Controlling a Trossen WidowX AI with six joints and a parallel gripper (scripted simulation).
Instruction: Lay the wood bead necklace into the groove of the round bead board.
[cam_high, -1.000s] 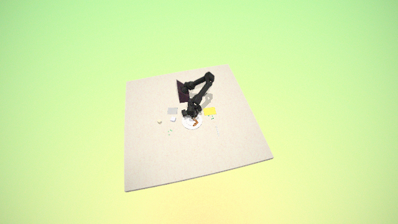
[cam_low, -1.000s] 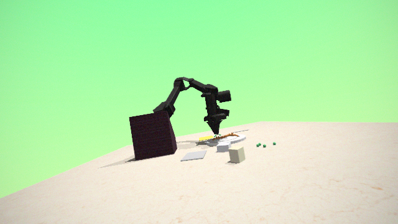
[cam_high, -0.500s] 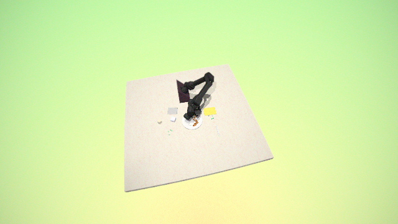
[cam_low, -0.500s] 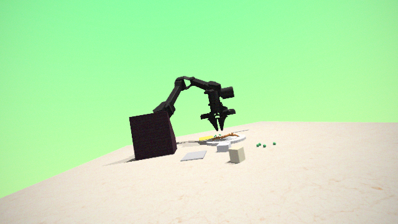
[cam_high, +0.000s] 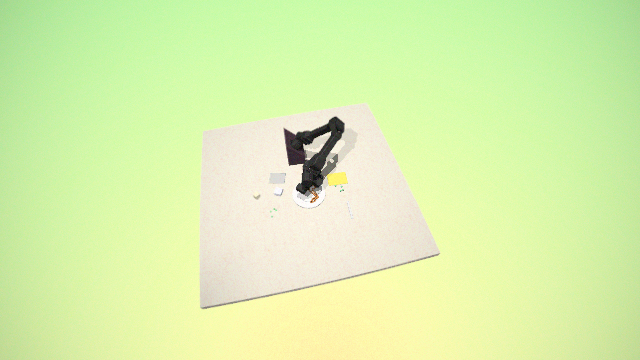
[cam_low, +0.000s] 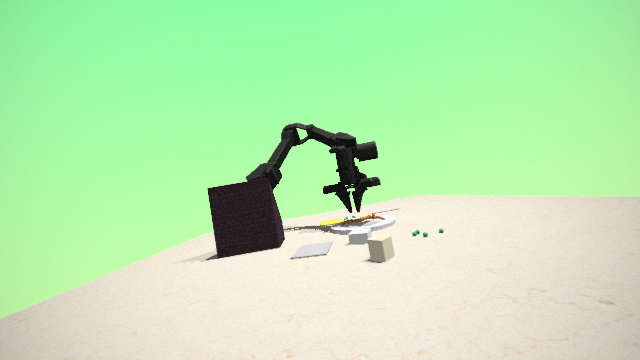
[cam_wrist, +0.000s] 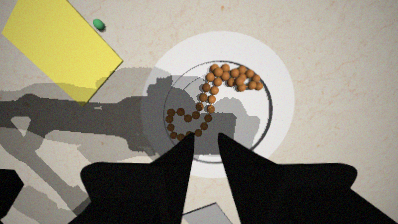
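My gripper tip is now 20 mm short of the round white bead board, 10 mm to the left of it and 30 mm above it. The rest, counted from my gripper tip: thin white strip (170 mm ahead, 220 mm to the left, 40 mm below); yellow card (70 mm behind, 180 mm to the left, 40 mm below); grey flat plate (140 mm behind, 190 mm to the right, 40 mm below).
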